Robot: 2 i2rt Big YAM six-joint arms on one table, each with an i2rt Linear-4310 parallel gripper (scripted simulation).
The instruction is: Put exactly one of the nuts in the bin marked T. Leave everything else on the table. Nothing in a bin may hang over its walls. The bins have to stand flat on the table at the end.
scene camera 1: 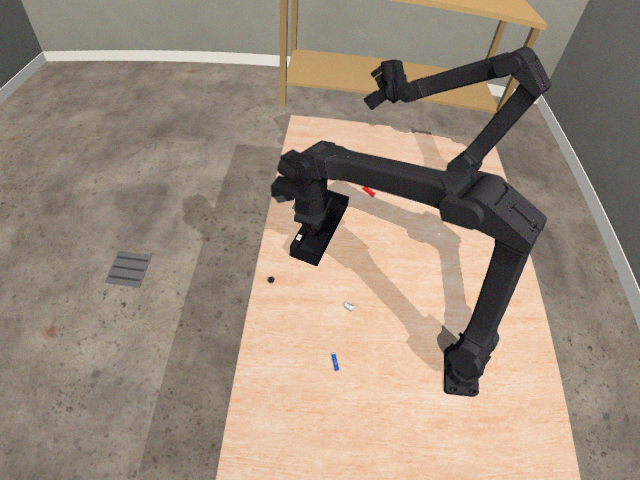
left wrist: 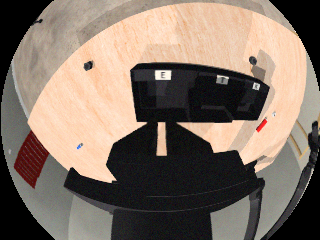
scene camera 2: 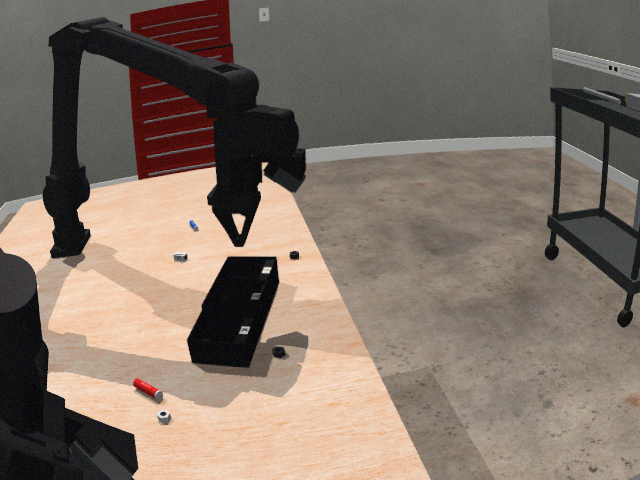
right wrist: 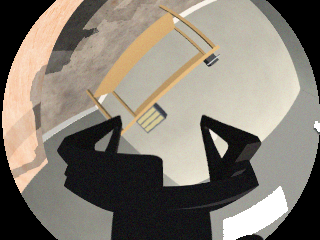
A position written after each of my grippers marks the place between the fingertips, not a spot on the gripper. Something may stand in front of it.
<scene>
I see my left gripper [scene camera 2: 239,245], my right gripper [right wrist: 161,119] and a black bin [scene camera 2: 217,326].
The black bin shows as well in scene camera 1 [scene camera 1: 309,248] and in the left wrist view [left wrist: 155,90]. My left gripper also shows in the left wrist view [left wrist: 161,119]. The right wrist view misses the black bin: it is out of frame.
</scene>
